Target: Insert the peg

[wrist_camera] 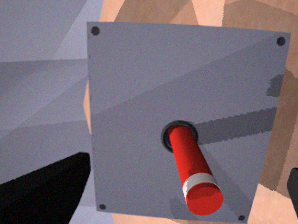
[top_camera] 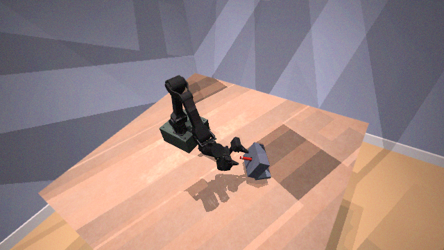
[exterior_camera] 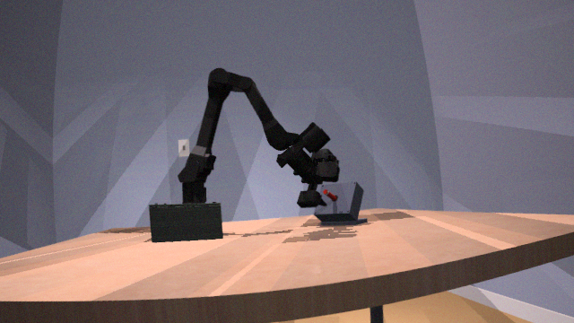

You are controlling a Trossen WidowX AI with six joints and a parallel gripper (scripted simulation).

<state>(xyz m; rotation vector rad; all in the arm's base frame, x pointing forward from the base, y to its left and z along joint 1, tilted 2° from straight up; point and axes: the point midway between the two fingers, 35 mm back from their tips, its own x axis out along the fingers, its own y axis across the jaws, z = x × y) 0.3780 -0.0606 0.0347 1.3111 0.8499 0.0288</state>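
My gripper tip is now 10 mm to the right of the round red peg and 10 mm above it. From my gripper tip the other things lie so: dark sloped panel: 50 mm ahead, 40 mm to the left, 30 mm below.
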